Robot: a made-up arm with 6 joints. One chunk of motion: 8 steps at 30 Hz.
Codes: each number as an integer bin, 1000 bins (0 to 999) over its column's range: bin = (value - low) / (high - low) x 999, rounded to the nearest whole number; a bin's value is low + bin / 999 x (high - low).
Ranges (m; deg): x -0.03..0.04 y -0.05..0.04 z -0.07..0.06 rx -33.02..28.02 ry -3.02..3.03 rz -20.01..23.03
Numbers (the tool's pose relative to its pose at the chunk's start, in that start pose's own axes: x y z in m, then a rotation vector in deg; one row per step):
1: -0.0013 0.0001 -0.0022 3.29 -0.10 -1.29
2: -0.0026 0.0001 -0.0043 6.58 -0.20 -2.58
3: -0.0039 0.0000 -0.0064 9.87 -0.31 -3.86
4: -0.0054 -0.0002 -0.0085 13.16 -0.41 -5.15
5: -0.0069 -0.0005 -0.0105 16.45 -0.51 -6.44
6: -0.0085 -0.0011 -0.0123 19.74 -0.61 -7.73
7: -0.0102 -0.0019 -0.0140 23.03 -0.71 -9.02
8: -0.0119 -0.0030 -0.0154 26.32 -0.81 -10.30
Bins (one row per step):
1: 410 556 521 594 482 435
2: 391 556 505 648 466 405
3: 372 555 489 702 447 375
4: 351 553 473 756 431 345
5: 330 549 457 810 414 315
6: 307 543 443 863 398 285
7: 283 534 430 917 381 255
8: 258 522 420 971 365 225

